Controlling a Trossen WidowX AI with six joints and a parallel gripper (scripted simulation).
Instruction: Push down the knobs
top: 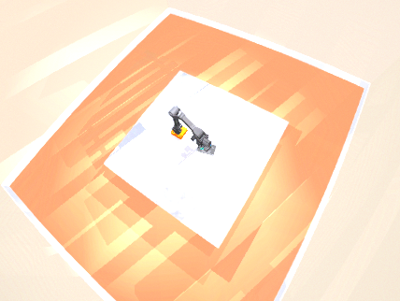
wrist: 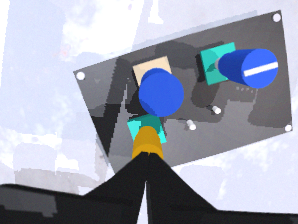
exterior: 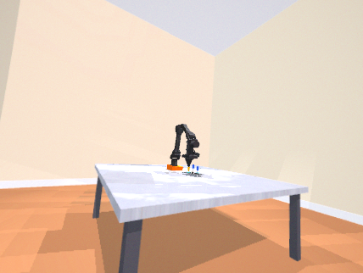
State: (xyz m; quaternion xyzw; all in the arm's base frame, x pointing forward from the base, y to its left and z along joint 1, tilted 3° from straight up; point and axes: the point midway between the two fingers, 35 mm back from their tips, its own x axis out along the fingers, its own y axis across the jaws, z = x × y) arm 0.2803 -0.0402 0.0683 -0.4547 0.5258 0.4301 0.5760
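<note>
Now: gripper tip 2 cm above the yellow knob. The rest, counted from my gripper tip: teal potentiometer: 6 cm ahead, 5 cm to the left, 1 cm below.
</note>
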